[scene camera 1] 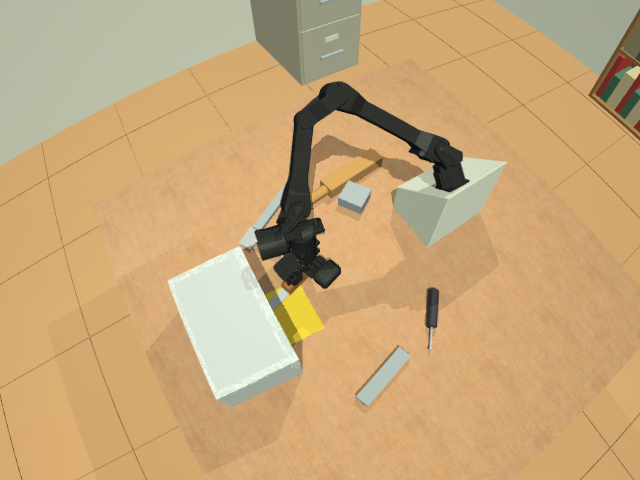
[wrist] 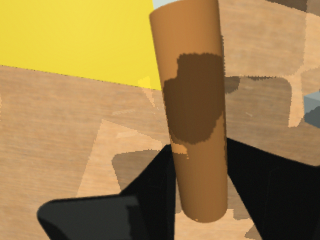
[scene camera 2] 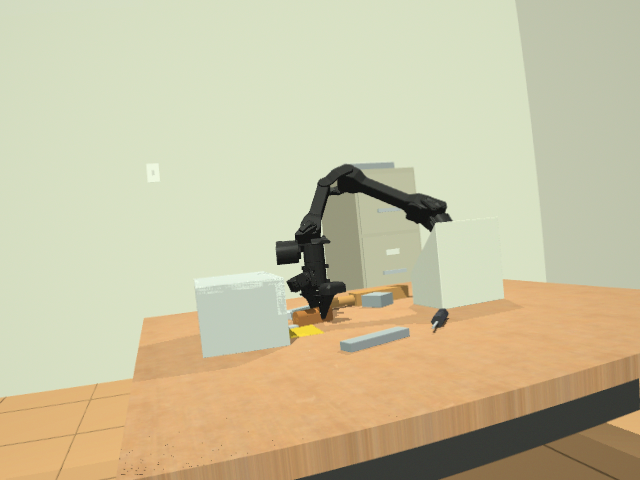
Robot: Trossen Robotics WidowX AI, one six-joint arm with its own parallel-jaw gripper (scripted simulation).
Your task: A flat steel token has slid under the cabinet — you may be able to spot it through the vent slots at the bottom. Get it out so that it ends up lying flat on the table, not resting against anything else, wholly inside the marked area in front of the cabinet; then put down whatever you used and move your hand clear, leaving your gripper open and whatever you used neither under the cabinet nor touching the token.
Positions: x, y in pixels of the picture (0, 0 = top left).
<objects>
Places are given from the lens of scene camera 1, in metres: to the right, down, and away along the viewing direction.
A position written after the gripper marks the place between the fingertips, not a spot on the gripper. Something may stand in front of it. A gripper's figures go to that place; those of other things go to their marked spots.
gripper (scene camera 1: 306, 269): -0.04, 0.08, 1.07
grey bar (scene camera 1: 394, 364): 0.18, 0.29, 0.93
grey block (scene camera 1: 354, 197): 0.10, -0.12, 1.14
wooden-handled tool (scene camera 1: 357, 168): 0.11, -0.21, 1.19
white cabinet (scene camera 1: 240, 344): -0.17, 0.22, 0.83
The marked spots on the grey block and the grey bar are 0.47 m apart.
</objects>
